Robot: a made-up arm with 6 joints.
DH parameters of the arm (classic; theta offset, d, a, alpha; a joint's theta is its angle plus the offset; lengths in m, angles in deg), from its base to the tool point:
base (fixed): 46.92 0 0.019 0
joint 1: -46.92 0.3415 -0.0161 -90
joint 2: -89.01 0 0.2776 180
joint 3: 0.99 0.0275 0.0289 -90
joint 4: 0 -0.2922 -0.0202 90
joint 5: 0 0.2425 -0.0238 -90
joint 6: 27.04 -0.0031 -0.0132 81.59
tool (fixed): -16.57 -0.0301 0 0
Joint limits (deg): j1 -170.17..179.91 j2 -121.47..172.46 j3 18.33..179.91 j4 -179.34..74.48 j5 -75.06..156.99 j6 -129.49..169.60
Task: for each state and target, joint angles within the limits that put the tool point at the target. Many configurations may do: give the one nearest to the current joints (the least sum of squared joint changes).
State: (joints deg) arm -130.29 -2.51 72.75 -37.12 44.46 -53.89
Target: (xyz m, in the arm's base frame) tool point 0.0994 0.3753 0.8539
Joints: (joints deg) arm -136.44 -42.40 84.17 -26.70 44.08 -58.87
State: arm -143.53 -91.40 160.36 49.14 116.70 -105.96
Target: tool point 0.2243 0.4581 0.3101
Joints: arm -141.49 -45.99 151.03 36.64 117.55 -106.05
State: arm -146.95 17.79 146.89 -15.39 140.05 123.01
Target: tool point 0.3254 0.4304 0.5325
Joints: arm -162.34 -23.65 161.58 0.43 138.63 119.95
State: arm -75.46 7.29 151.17 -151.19 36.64 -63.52
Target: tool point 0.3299 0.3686 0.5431
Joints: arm -109.21 -26.18 163.77 -162.91 36.18 -60.97
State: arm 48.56 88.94 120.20 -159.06 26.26 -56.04
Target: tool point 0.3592 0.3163 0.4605
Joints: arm 17.64 116.50 157.39 -178.89 20.80 -56.74
